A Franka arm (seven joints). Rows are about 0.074 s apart.
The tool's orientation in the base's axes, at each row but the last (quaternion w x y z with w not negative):
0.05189 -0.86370 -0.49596 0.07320
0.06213 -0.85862 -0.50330 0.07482
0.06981 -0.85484 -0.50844 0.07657
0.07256 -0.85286 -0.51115 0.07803
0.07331 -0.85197 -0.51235 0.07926
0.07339 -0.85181 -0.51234 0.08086
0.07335 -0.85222 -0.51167 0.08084
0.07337 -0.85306 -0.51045 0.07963
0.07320 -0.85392 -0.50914 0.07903
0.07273 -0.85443 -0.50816 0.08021
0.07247 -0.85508 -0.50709 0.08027
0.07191 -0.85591 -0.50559 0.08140
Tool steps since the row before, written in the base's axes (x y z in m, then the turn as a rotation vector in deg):
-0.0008 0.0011 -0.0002 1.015 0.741 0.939
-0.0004 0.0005 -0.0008 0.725 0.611 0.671
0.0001 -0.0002 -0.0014 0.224 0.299 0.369
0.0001 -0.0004 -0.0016 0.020 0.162 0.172
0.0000 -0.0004 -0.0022 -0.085 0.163 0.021
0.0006 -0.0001 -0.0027 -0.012 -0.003 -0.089
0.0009 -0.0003 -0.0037 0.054 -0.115 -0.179
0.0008 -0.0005 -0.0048 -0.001 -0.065 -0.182
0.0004 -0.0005 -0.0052 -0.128 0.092 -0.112
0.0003 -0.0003 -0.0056 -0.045 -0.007 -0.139
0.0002 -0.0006 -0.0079 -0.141 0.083 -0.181
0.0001 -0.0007 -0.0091 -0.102 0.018 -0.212
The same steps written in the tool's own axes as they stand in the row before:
0.0006 -0.0012 0.0004 1.075 0.337 -1.092
0.0003 -0.0004 0.0009 0.839 0.201 -0.778
0.0000 0.0005 0.0013 0.347 -0.022 -0.394
-0.0002 0.0006 0.0015 0.142 -0.093 -0.165
-0.0002 0.0006 0.0021 0.104 -0.153 0.004
0.0004 0.0011 0.0025 -0.003 0.010 0.089
0.0004 0.0017 0.0034 -0.065 0.137 0.158
0.0002 0.0019 0.0045 -0.047 0.067 0.175
0.0001 0.0016 0.0050 0.028 -0.130 0.140
0.0002 0.0016 0.0054 -0.019 -0.007 0.145
0.0001 0.0021 0.0076 0.018 -0.123 0.210
0.0000 0.0023 0.0088 -0.019 -0.052 0.229

